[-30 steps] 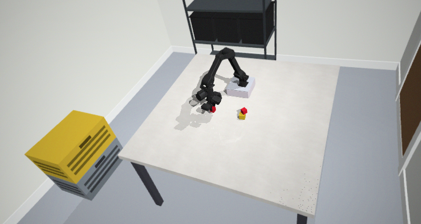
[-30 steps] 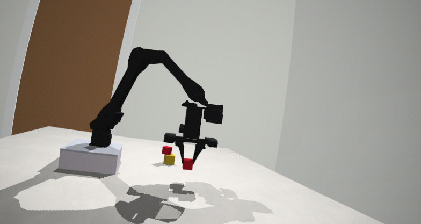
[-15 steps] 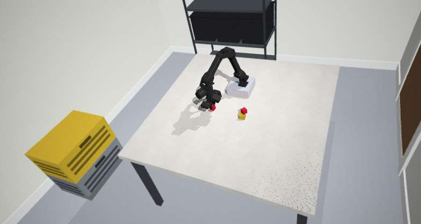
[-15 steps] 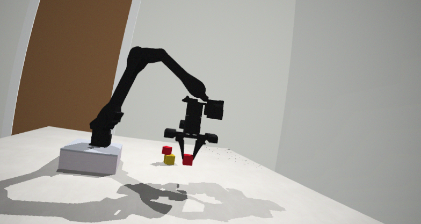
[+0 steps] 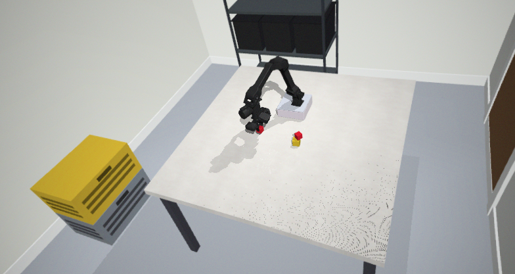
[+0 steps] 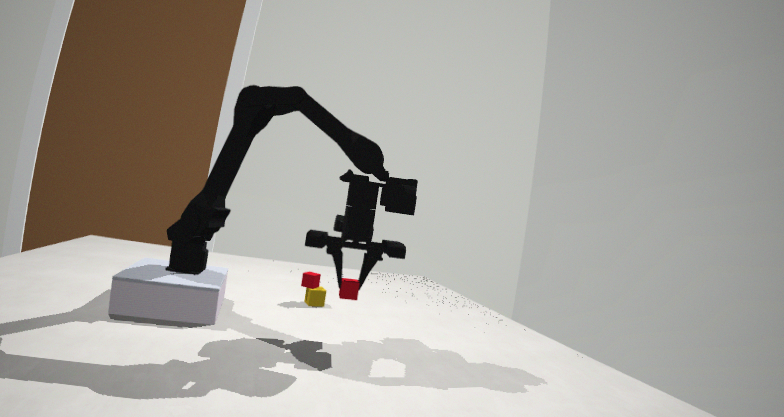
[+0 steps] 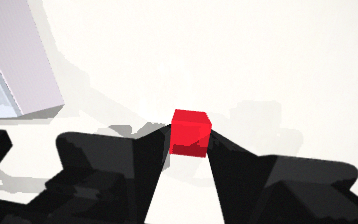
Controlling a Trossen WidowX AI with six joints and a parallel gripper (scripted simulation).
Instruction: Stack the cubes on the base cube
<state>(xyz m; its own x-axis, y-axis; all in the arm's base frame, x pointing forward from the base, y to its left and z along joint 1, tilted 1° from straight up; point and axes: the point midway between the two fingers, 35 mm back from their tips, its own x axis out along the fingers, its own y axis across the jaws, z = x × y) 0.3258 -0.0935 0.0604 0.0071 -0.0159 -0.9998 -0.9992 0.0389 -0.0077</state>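
Now: the red cube 6 cm behind my gripper tip, 22 cm to the left of it and 4 cm below it. From my gripper tip the other things lie so: yellow cube (5 cm behind, 21 cm to the left, 7 cm below).
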